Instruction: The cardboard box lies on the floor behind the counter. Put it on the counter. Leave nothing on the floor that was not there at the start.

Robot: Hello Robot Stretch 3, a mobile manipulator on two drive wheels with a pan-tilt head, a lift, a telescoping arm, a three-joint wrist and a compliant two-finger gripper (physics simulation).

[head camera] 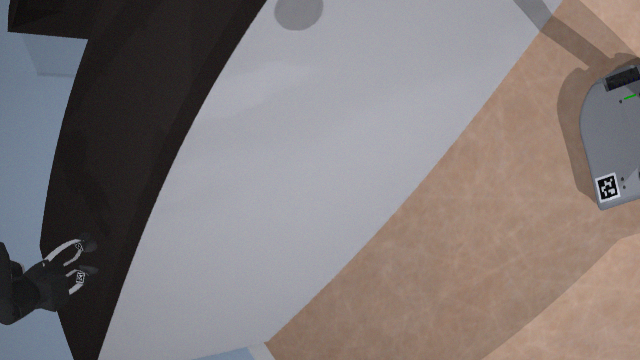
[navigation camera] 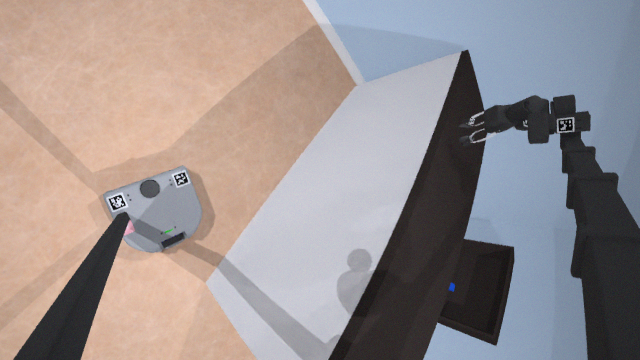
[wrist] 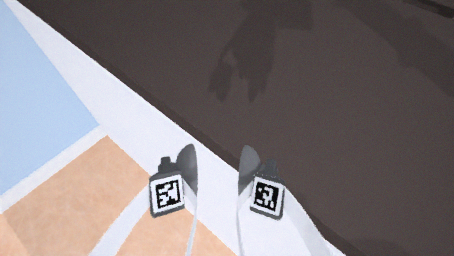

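Where they show: gripper, fingertip midpoint: [head camera: 92, 254] [navigation camera: 461, 134]; robot's base, origin of the base link: [navigation camera: 150, 187].
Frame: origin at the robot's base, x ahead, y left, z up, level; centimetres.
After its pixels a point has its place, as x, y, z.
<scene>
The counter [head camera: 120, 100] @(-39.5, -83.9, 91.0) [navigation camera: 420, 240] @(-39.6, -62.1, 91.0) [wrist: 350, 125] shows as a long dark surface with a pale panel along one side. My gripper [head camera: 89, 257] @(-8.9, -82.3, 101.6) [navigation camera: 465, 133] @(-8.9, -82.3, 101.6) [wrist: 218, 162] @(-8.9, -82.3, 101.6) is open and empty, its fingertips a moderate gap apart. It hangs above the dark surface near one end of the counter, and its shadow falls on that surface in the wrist view. The cardboard box does not show in any of the three views.
My mobile base [head camera: 610, 145] @(-9.6, -9.4, 16.0) [navigation camera: 165, 210] @(-10.3, -2.2, 16.0) stands on the tan floor [head camera: 475, 200] @(-8.4, -58.6, 0.1) [navigation camera: 240, 125] @(16.5, -54.3, 0.1) beside the pale panel. A dark open-topped container [navigation camera: 506, 295] @(-164.1, -175.6, 106.0) with a small blue thing [navigation camera: 452, 287] @(-163.3, -166.3, 62.5) adjoins the counter's far side. A blue wall [navigation camera: 415, 65] @(29.0, -167.4, 54.1) meets the counter's end.
</scene>
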